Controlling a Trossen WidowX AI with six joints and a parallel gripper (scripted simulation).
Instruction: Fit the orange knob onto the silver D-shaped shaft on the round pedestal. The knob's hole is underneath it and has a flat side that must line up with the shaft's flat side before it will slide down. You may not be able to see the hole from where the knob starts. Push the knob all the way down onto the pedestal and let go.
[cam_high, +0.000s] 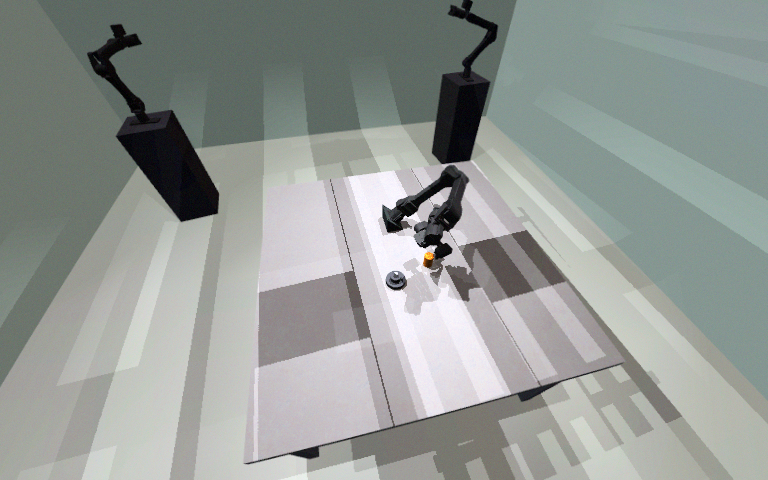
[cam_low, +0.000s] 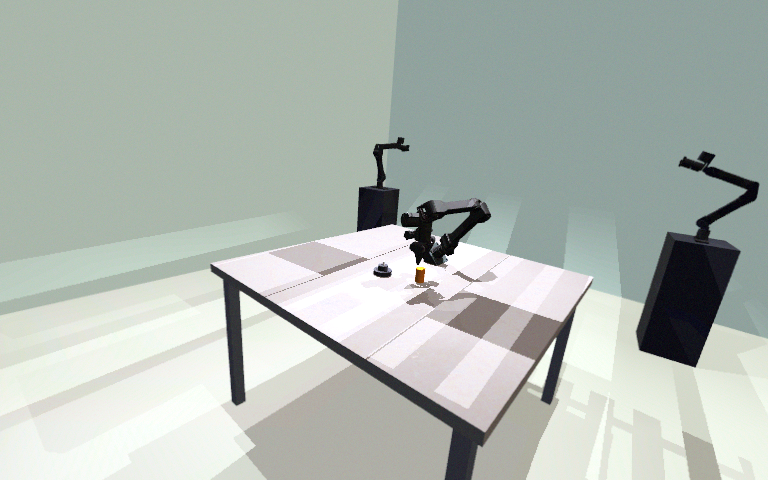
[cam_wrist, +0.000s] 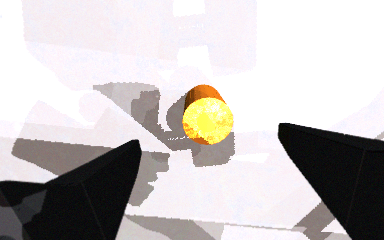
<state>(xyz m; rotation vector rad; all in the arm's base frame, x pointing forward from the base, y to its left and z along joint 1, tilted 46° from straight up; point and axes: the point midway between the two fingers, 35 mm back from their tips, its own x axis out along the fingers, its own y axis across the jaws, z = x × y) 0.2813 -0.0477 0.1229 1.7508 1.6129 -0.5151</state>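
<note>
Right now the orange knob is 5 cm below my gripper tip. Round my gripper tip: dark round pedestal (3 cm ahead, 17 cm to the right, 6 cm below).
</note>
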